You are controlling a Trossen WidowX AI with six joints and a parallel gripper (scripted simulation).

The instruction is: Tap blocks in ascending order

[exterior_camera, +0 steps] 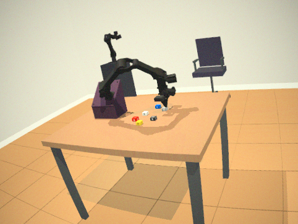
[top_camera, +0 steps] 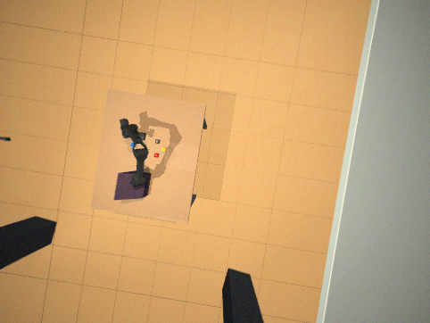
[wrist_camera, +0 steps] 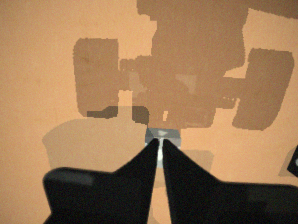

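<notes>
Now: gripper tip 11 cm past the white block, 9 cm to the left of it and 1 cm above it. From my gripper tip the other things lie so: black block: 16 cm to the right, 1 cm below; red block: 19 cm to the right, 12 cm behind, 1 cm below; blue block: 9 cm behind, 4 cm to the left, 1 cm below.
</notes>
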